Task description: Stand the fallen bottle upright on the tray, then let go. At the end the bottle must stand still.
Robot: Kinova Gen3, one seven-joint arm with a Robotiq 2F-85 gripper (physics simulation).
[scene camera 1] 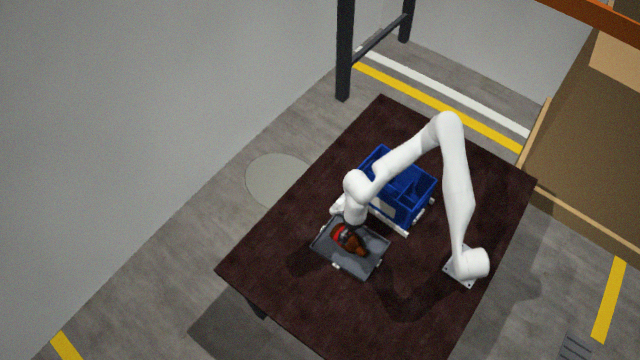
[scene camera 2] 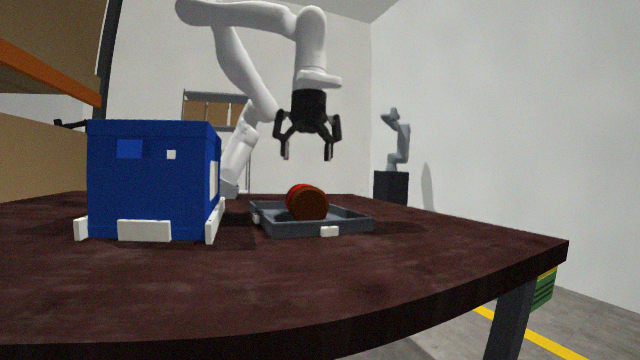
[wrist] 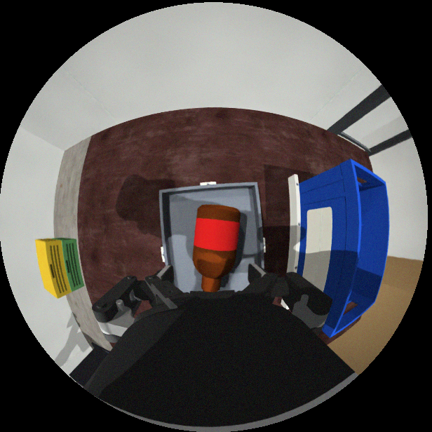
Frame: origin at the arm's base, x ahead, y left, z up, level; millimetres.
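Seen in the pictures: gripper, fingertip midpoint: (scene camera 1: pixel 351 234) (scene camera 2: pixel 307 160); arm's base, origin of the base link: (scene camera 2: pixel 224 178).
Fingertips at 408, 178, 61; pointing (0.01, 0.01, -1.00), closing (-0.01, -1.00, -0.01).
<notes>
Pixels of each thing's top centre, then the offset from my fingertips to it, as dx, dy, dz. Level surfaces: height alone.
- brown bottle, middle of its top: (scene camera 2: pixel 303 183) (scene camera 1: pixel 350 237) +6, -7, -48
- tall blue crate, middle of its top: (scene camera 2: pixel 171 131) (scene camera 1: pixel 396 175) -4, -283, +48
- dark brown table, its level: dz -127
A brown bottle (scene camera 1: pixel 355 245) (scene camera 2: pixel 310 203) (wrist: pixel 216 242) with a red label lies on its side in the grey tray (scene camera 1: pixel 367 276) (scene camera 2: pixel 350 225) (wrist: pixel 165 220). In scene camera 2 its round base faces the camera; in the wrist view its neck points down toward the gripper, and the neck's end is hidden. My gripper (scene camera 2: pixel 306 151) (wrist: pixel 210 273) is open and empty, pointing down, a short way above the bottle, with a gap between fingertips and bottle in scene camera 2. In scene camera 1 the gripper's lower part shows over the bottle and partly hides it.
A tall blue crate (scene camera 1: pixel 422 192) (scene camera 2: pixel 150 185) (wrist: pixel 345 235) with dividers stands beside the tray, higher than the tray's walls. White brackets (scene camera 2: pixel 144 230) (wrist: pixel 294 225) stand along the crate's base. Both stand on the dark brown table (scene camera 1: pixel 300 215) (scene camera 2: pixel 300 280) (wrist: pixel 215 145).
</notes>
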